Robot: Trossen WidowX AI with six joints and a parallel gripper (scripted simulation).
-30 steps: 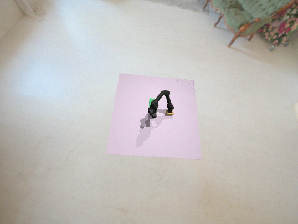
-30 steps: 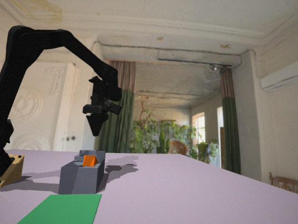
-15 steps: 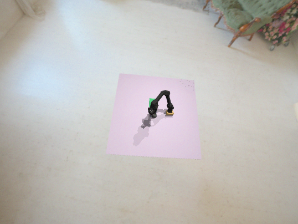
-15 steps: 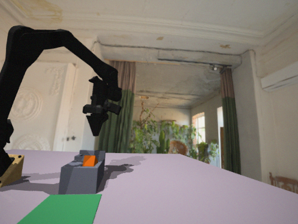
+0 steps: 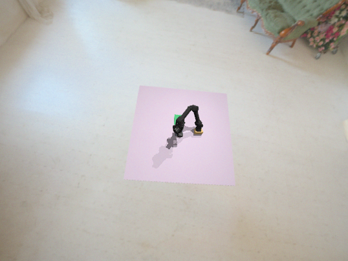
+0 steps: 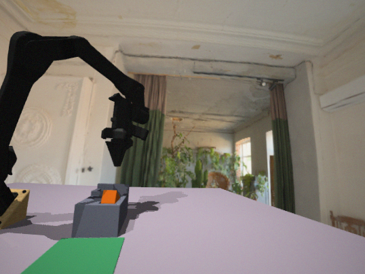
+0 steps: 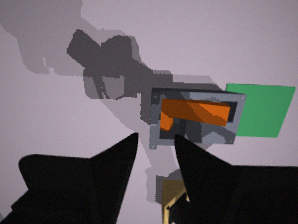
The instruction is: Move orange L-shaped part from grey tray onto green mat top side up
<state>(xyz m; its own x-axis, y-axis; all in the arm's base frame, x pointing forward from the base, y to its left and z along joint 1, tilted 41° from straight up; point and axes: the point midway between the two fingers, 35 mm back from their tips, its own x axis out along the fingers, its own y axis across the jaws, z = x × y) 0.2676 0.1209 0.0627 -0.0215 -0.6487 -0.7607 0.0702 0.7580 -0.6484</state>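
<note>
Right now the orange L-shaped part is 1 cm behind my gripper tip, 5 cm to the right of it and 10 cm below it. Also, from my gripper tip: green mat 2 cm behind, 22 cm to the right, 16 cm below.
</note>
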